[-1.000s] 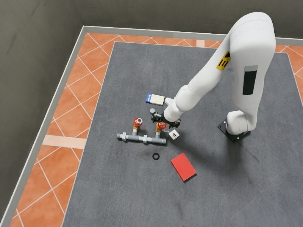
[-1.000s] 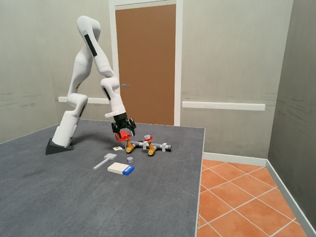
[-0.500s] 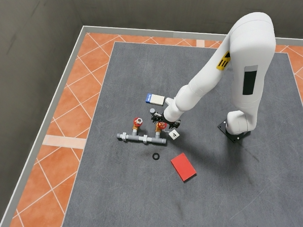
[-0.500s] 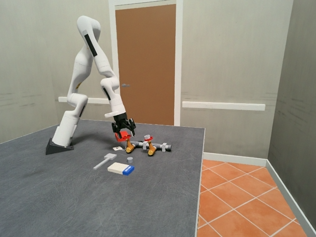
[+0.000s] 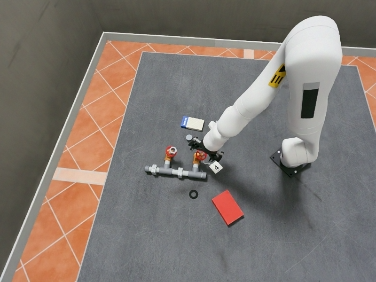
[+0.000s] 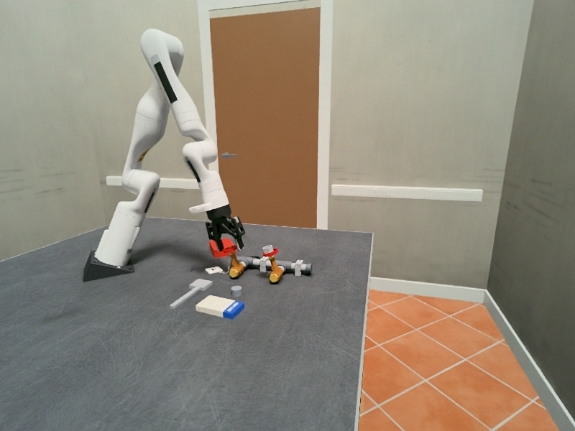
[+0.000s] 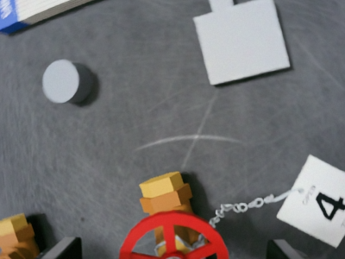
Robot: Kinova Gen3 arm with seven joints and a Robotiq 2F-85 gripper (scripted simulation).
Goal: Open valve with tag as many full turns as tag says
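Right now my hand is 70 mm past the white tag, 20 mm to the right of it and 90 mm above it. Also, from my hand: grey paddle: 60 mm behind, 130 mm to the right, 90 mm below; then blue box: 50 mm ahead, 210 mm to the right, 80 mm below; then red block: 120 mm behind, 200 mm to the left, 80 mm below.
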